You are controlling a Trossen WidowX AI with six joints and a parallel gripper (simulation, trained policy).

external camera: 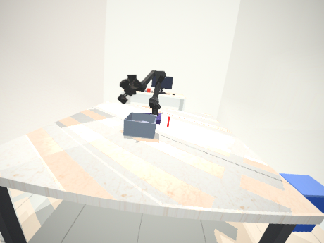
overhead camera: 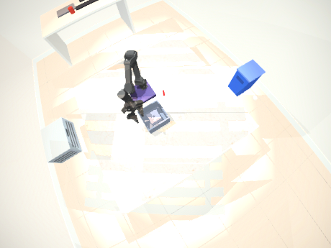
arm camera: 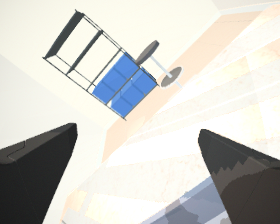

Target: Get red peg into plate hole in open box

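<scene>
The red peg is 290 mm to the left of my gripper tip, 200 mm below it and 180 mm behind it. Also, from my gripper tip: pale plate (200 mm below, 100 mm to the left, 40 mm behind); grey box (220 mm below, 100 mm to the left, 40 mm behind).
</scene>
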